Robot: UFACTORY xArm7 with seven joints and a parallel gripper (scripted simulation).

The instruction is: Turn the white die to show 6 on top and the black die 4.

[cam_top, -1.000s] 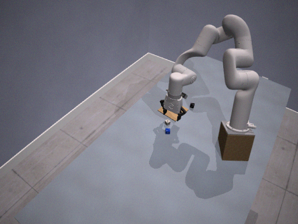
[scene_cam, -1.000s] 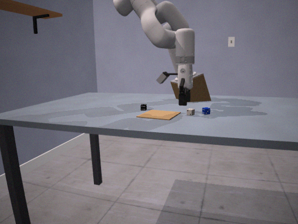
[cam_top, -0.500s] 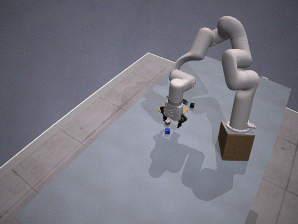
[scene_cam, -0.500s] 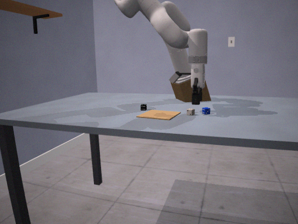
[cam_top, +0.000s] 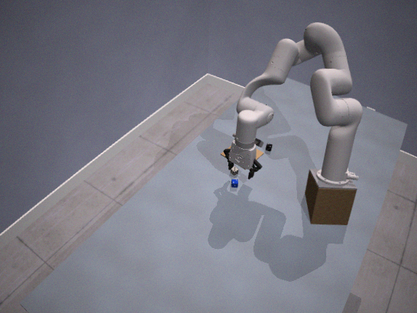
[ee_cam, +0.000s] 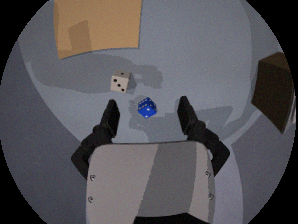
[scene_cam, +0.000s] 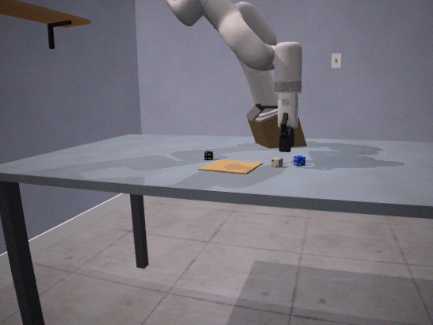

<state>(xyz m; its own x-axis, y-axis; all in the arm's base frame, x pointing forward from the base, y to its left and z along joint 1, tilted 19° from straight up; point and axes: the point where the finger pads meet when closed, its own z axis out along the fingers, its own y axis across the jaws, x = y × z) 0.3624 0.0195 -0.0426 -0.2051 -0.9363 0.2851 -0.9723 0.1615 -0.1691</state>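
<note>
Now: the blue die 40 mm to the left of my hand, 40 mm below it and 10 mm ahead of it. From my hand the other things lie so: white die (40 mm below, 30 mm to the right, 30 mm ahead); then black die (240 mm to the right, 60 mm behind, 40 mm below); then mat (160 mm to the right, 50 mm below, 40 mm ahead).
</note>
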